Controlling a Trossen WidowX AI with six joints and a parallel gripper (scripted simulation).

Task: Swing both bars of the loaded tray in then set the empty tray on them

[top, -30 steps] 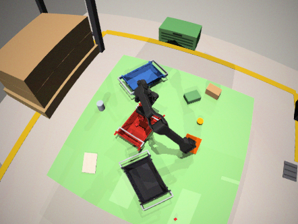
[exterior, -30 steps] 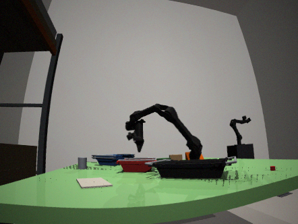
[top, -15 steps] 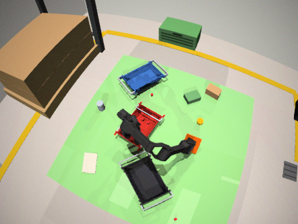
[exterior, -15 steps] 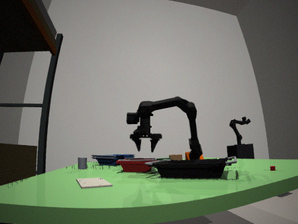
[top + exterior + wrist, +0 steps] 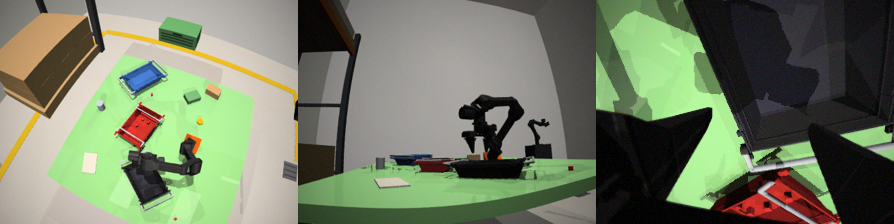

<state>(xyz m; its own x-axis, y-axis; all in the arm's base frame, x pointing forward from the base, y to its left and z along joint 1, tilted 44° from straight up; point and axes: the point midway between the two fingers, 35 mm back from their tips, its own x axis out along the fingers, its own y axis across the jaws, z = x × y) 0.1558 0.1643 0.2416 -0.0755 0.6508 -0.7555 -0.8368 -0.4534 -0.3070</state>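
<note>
The black tray lies 8 cm to the left of my gripper tip, 5 cm below it and 3 cm behind it. Round my gripper tip: yellow disc (50 cm to the right, 13 cm behind, 9 cm below); then grey cylinder (57 cm ahead, 21 cm to the right, 6 cm below); then white slab (36 cm ahead, 19 cm to the left, 10 cm below).
</note>
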